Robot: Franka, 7 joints.
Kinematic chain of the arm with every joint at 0, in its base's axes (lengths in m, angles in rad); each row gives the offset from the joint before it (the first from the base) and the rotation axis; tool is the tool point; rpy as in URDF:
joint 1: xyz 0 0 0.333 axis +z
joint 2: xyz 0 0 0 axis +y
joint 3: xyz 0 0 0.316 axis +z
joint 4: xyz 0.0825 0 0 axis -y
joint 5: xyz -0.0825 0 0.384 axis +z
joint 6: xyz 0 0 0 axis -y
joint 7: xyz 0.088 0 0 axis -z
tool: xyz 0 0 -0.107 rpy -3.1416 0 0
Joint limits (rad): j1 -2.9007..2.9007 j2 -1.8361..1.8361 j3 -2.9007..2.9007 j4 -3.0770..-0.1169 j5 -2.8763..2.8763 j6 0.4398..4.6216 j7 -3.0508..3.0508
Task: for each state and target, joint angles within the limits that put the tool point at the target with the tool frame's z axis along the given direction. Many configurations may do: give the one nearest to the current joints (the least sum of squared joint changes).
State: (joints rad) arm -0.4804 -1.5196 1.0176 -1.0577 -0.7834 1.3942 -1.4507
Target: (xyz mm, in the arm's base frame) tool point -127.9 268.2 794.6 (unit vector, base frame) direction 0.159 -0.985 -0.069
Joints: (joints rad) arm -0.3609 -1.5382 0.6289 -1.7637 -0.8437 1.1087 -1.4507
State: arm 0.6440 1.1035 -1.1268 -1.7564 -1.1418 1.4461 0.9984
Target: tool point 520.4 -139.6 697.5 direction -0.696 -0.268 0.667
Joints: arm 0.9296 1.0245 -1.7371 -1.6003 -1.3637 1.3310 0.9984
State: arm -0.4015 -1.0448 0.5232 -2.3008 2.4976 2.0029 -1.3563
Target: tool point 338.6 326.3 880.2 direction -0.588 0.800 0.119
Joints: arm -0.4810 -0.2290 0.8028 -1.4426 1.9385 1.3419 -1.3563
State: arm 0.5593 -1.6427 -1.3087 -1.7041 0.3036 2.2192 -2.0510
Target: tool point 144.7 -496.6 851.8 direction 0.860 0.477 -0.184
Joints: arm 0.8812 -0.9635 -1.0559 -1.0365 0.1462 1.5615 -2.0510
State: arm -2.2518 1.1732 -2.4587 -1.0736 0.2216 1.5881 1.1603
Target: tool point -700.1 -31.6 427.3 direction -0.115 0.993 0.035
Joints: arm -2.1376 1.7444 -1.8706 -1.5282 0.3404 2.1403 1.1603
